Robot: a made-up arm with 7 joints.
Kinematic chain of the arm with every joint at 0, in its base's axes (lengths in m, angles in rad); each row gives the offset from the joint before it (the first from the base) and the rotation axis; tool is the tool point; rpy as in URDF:
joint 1: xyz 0 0 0.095 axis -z
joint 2: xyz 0 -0.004 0.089 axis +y
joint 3: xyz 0 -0.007 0.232 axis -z
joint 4: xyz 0 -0.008 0.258 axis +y
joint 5: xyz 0 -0.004 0.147 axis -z
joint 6: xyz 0 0 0.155 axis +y
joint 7: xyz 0 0 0.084 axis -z
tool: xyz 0 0 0 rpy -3.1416 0 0
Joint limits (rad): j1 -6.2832..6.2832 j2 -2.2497..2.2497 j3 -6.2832..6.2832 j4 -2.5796..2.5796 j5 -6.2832..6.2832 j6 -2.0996..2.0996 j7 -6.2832..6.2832
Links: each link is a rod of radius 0.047 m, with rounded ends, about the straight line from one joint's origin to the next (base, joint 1, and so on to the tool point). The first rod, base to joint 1, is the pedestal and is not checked.
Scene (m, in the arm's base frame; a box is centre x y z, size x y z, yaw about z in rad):
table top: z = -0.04
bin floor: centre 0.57 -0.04 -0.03 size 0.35 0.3 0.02 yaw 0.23
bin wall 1: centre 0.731 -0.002 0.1 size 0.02 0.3 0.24 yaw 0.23
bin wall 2: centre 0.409 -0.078 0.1 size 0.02 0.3 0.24 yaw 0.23
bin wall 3: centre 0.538 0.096 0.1 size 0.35 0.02 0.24 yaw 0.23
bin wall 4: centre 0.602 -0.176 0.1 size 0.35 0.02 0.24 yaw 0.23
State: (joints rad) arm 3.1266 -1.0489 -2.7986 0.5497 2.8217 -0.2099 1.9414
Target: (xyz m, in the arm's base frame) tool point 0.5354 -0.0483 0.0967
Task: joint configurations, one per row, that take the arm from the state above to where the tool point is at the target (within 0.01 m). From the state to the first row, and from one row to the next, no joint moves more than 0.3 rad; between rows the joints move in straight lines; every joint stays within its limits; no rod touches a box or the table.
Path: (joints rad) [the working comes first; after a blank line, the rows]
Joints at the target: 3.0384 -1.0216 -2.8275 1.6977 2.8511 -0.4959 1.9414
Straight joint move there: touches bin wall 1.

1: 2.9485 -0.8804 -2.6935 0.8394 2.9573 -0.3721 1.9168
2: 2.7703 -0.7119 -2.5884 1.1291 3.0928 -0.5343 1.8923
3: 2.9043 -0.8668 -2.7080 1.4134 2.9720 -0.5151 1.9168
4: 3.0384 -1.0216 -2.8275 1.6977 2.8511 -0.4959 1.9414

